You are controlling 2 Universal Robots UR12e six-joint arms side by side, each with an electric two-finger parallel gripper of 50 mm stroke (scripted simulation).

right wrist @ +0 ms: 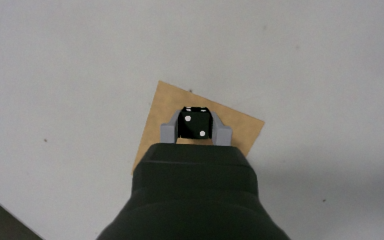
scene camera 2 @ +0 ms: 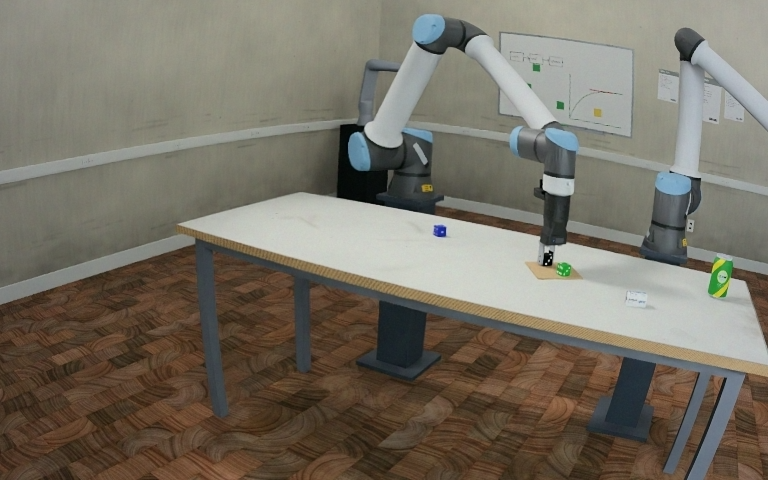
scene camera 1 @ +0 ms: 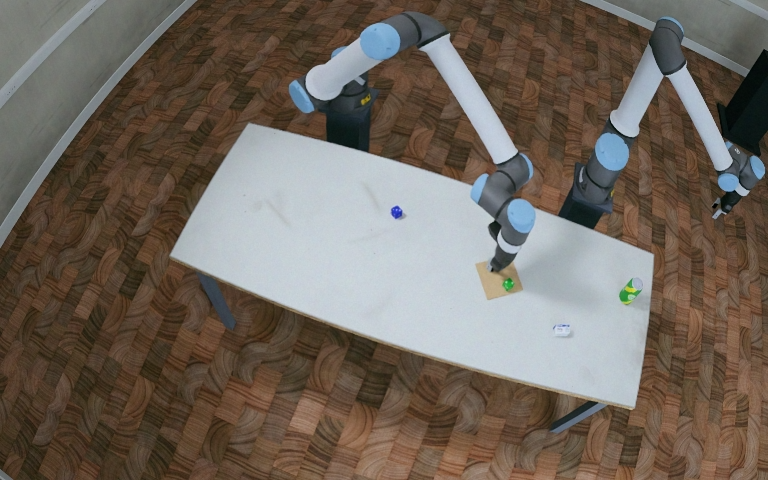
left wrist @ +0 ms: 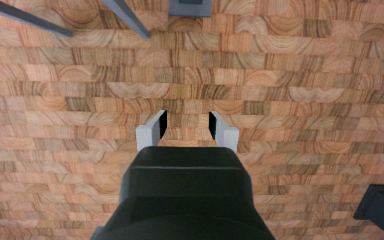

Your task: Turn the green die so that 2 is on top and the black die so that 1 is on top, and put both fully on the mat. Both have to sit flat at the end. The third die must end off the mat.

Labels:
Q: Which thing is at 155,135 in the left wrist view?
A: The left gripper.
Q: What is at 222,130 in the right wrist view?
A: The right gripper.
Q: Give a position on a black die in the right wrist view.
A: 195,121

